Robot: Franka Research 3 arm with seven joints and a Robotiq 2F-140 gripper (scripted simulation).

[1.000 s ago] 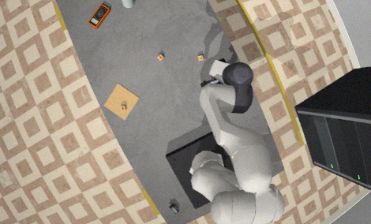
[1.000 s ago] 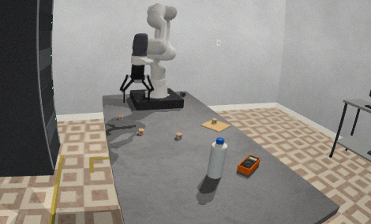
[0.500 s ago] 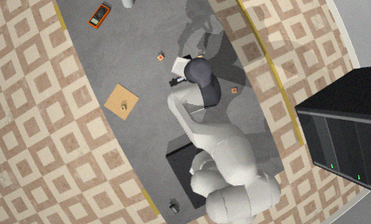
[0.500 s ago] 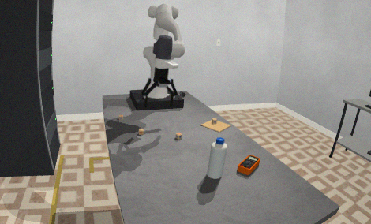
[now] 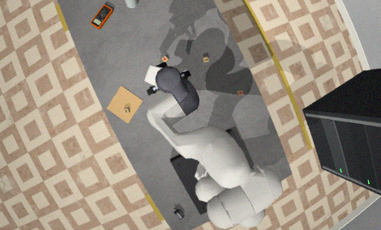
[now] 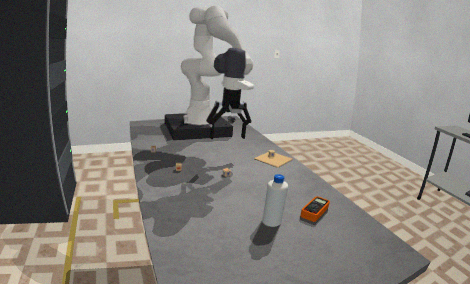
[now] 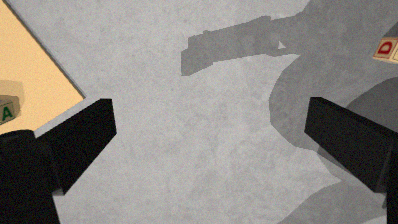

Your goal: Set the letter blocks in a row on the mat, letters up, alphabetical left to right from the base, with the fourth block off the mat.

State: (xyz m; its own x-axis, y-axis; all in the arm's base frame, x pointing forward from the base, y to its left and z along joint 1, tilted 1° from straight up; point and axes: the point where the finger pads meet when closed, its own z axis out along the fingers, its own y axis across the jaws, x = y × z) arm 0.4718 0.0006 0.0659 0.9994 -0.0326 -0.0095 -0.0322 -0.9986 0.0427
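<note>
The tan mat lies 1 cm ahead of my hand, 24 cm to the left of it and 13 cm below it. Round my hand: white bottle 50 cm ahead, 2 cm to the right, 5 cm below; red k block 20 cm behind, 32 cm to the right, 12 cm below.
</note>
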